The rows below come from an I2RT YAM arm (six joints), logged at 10 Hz.
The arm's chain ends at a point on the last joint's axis. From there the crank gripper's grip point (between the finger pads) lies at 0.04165 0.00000 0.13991 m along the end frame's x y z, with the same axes.
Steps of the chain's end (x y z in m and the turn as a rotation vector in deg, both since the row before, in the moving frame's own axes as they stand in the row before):
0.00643, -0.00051, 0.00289, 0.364, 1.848, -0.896
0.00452, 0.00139, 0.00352, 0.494, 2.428, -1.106
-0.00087, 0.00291, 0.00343, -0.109, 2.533, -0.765
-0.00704, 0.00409, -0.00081, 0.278, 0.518, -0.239
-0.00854, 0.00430, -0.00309, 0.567, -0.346, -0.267
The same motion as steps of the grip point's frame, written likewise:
0.01091, -0.00208, 0.00147, 0.364, 1.848, -0.896
0.01039, -0.00067, 0.00162, 0.494, 2.428, -1.106
0.00527, 0.00258, 0.00145, -0.109, 2.533, -0.765
-0.00578, 0.00324, -0.00119, 0.278, 0.518, -0.239
-0.00939, 0.00272, -0.00285, 0.567, -0.346, -0.267

